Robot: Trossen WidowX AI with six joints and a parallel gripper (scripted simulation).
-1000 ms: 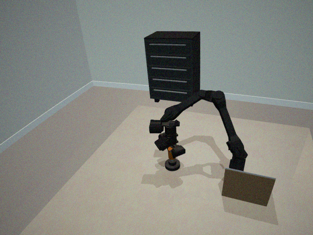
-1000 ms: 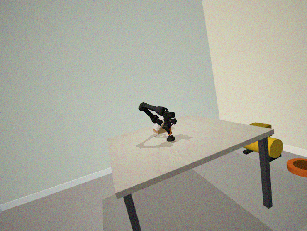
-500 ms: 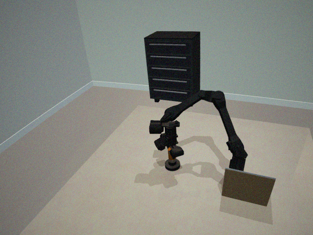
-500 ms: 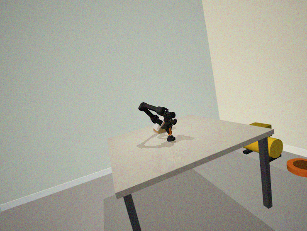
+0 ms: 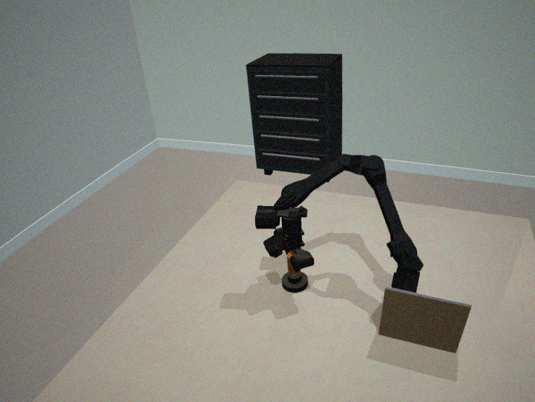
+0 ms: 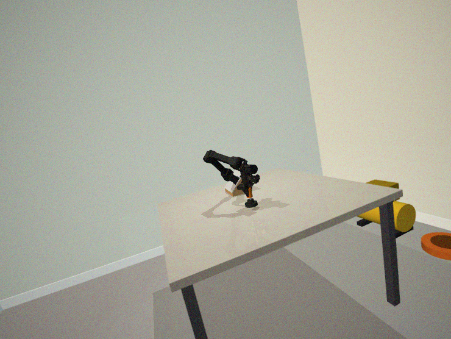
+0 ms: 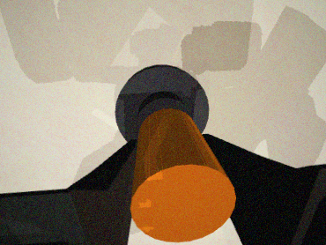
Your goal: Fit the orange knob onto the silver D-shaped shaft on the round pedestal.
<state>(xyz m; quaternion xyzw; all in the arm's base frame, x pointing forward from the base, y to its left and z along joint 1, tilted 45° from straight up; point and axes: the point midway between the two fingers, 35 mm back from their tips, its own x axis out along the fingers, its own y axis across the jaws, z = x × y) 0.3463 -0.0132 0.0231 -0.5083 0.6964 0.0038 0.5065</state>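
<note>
My gripper tip is now 3 cm below the orange knob. From my gripper tip the other things lie so: dark round pedestal (4 cm below).
</note>
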